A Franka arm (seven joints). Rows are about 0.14 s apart.
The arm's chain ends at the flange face. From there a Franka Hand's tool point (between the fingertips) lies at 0.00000 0.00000 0.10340 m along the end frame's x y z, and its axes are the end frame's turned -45 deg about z.
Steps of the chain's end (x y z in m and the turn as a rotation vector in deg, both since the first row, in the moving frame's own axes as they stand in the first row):
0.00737 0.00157 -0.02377 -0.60 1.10 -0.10
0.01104 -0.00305 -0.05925 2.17 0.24 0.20
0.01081 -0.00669 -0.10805 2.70 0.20 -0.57
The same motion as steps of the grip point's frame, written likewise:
0.00474 0.00849 -0.02379 -1.20 0.35 -0.10
0.01304 0.00319 -0.05933 1.36 1.70 0.20
0.01606 -0.00029 -0.10817 1.77 2.05 -0.57

